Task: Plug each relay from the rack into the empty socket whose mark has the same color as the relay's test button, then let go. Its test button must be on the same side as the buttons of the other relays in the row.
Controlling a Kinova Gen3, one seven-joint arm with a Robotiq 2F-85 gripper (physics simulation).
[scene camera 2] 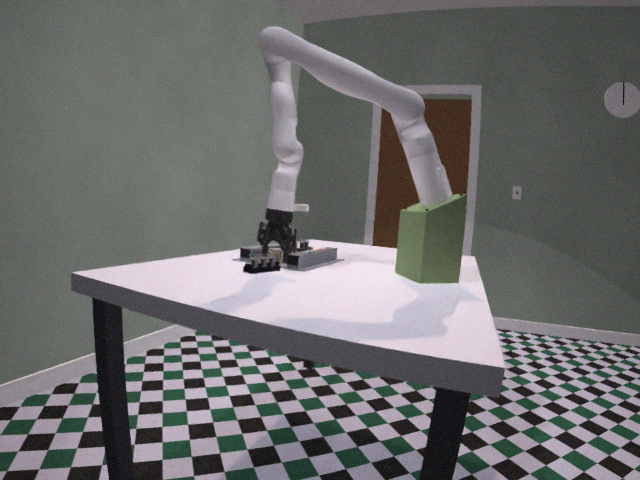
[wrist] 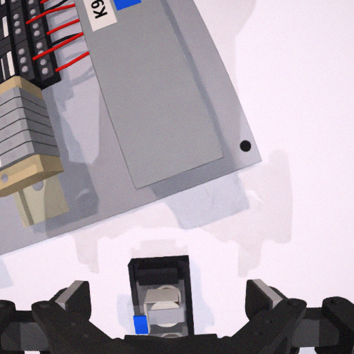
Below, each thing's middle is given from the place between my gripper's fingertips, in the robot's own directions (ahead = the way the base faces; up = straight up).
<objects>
My gripper is now 3 cm to the right of the black relay rack [wrist: 161,269], 1 cm short of it and 1 cm above it. Also, from my hand: panel [wrist: 96,184] (20 cm to the right, 10 cm ahead, 2 cm below).
</objects>
